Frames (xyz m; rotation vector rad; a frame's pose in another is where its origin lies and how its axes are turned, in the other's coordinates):
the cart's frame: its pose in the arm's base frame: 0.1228 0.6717 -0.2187 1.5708 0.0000 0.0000
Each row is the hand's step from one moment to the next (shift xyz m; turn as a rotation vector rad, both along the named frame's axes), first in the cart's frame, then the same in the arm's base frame.
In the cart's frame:
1: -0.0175 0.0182 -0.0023 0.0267 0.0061 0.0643
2: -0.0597 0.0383 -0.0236 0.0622 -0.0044 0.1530
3: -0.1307 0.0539 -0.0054 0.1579 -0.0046 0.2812
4: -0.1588 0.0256 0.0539 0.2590 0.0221 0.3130
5: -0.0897 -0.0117 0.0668 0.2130 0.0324 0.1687
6: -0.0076 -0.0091 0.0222 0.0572 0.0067 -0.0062
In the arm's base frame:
1: -0.0175 0.0023 0.0182 0.0267 -0.0643 0.0061
2: -0.0597 0.0236 0.0383 0.0622 -0.1530 -0.0044
3: -0.1307 0.0054 0.0539 0.1579 -0.2812 -0.0046
4: -0.1588 -0.0539 0.0256 0.2590 -0.3130 0.0221
5: -0.0897 -0.0668 -0.0117 0.2130 -0.1687 0.0324
6: -0.0076 -0.0222 -0.0091 0.0572 0.0062 0.0067

